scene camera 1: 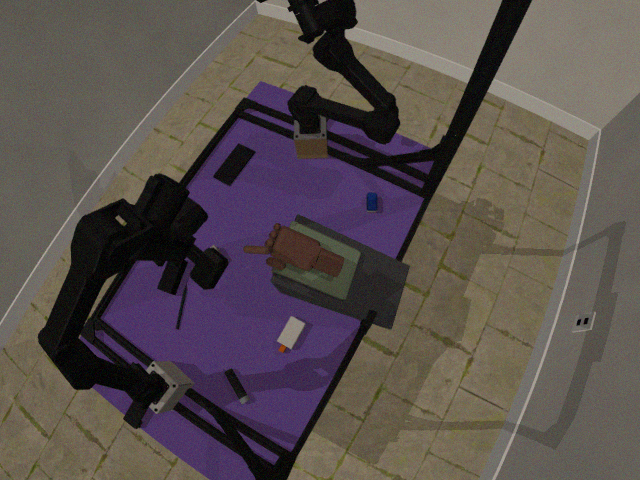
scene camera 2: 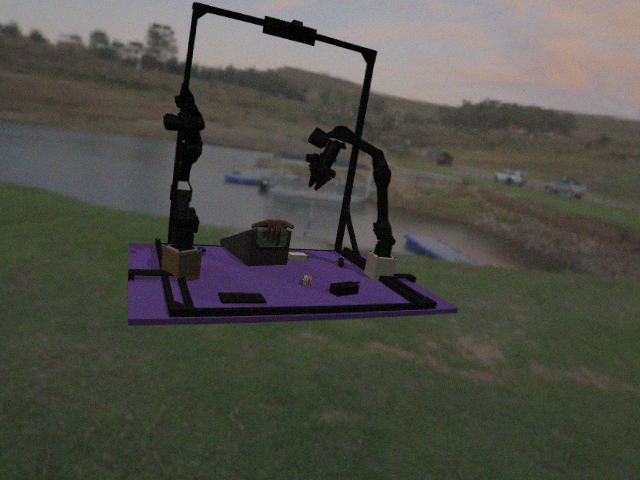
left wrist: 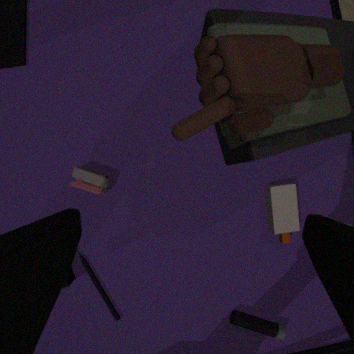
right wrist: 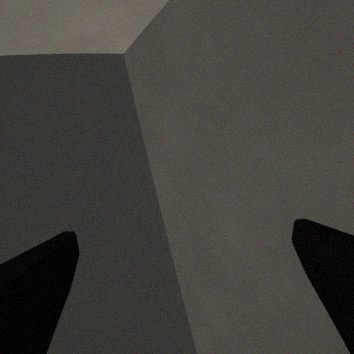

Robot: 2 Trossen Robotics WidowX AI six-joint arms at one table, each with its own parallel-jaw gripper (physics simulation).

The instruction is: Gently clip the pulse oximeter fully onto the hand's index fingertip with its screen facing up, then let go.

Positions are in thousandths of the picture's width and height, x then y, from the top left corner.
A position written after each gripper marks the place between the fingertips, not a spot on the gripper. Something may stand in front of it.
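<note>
Scene camera 1: left gripper (scene camera 1: 323, 516), open, holding nothing; dark grey plate (scene camera 1: 591, 591); grey-green block (scene camera 1: 530, 599). Scene camera 2: right gripper (scene camera 2: 291, 186), open, holding nothing; left gripper (scene camera 2: 488, 393); dark grey plate (scene camera 2: 380, 511). Left wrist view: index finger (left wrist: 634, 301); left gripper (left wrist: 549, 631); dark grey plate (left wrist: 739, 417). Right wrist view: right gripper (right wrist: 527, 668).
</note>
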